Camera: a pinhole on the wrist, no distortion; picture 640 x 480 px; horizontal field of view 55.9 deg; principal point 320.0 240.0 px. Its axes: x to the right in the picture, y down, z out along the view. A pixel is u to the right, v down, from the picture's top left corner.
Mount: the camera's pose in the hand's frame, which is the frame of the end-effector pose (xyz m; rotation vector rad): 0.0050 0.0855 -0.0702 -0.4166 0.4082 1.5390
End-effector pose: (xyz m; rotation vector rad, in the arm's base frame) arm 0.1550 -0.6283 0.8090 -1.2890 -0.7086 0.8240
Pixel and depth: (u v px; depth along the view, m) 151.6 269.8 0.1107
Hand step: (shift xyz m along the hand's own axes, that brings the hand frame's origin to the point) -0.0011 0.1143 0.0410
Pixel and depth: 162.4 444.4 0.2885
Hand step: -0.0944 0.1642 0.2169
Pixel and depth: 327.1 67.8 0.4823
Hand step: 0.1392 0.3336 0.3446
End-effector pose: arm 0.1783 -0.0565 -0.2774 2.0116 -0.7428 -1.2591
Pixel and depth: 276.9 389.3 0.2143
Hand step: -0.0495 0.1793 0.1227
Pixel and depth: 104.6 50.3 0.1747
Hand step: 0.0591 0.1197 0.1124
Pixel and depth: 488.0 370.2 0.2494
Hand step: -0.0510 0.2702 0.1105
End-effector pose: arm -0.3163 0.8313 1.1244 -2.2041 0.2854 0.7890
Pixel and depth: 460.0 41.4 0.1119
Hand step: 0.0409 0.1644 0.0137
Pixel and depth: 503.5 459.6 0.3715
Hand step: -0.1336 0.3685 0.1940
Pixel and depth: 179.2 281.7 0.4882
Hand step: -0.0315 0.2316 0.4092
